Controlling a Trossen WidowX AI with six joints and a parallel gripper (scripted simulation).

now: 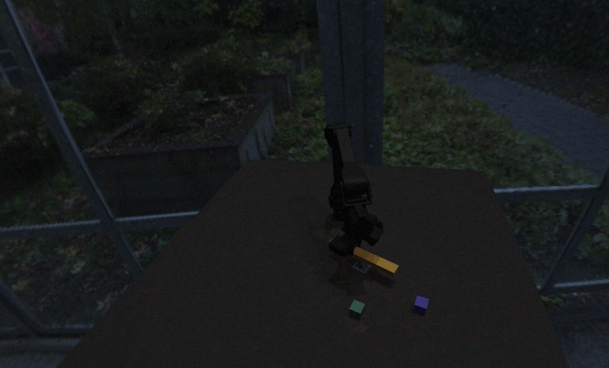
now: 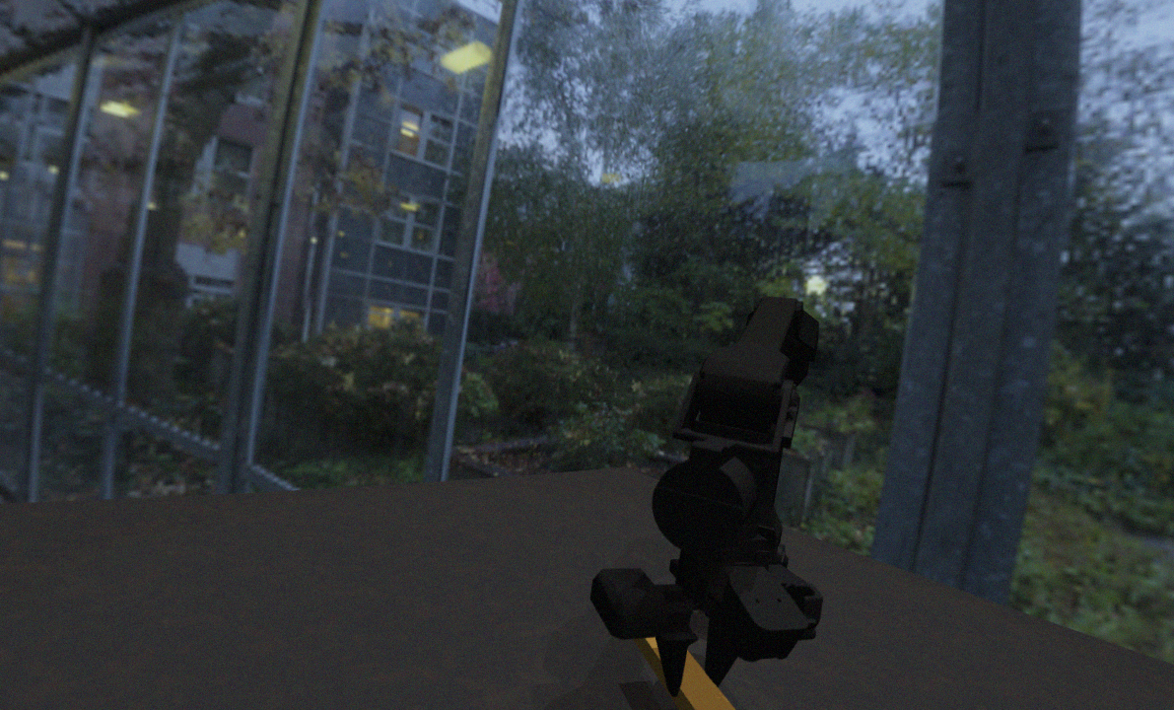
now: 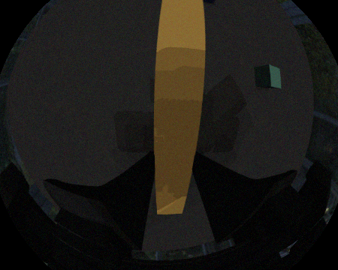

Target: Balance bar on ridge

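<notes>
The yellow bar is 1 cm ahead of my gripper tip and 3 cm to the left of it. The rest, counted from my gripper tip: purple cube (14 cm ahead, 21 cm to the left, 4 cm below); then green cube (18 cm ahead, 4 cm to the left, 4 cm below).
</notes>
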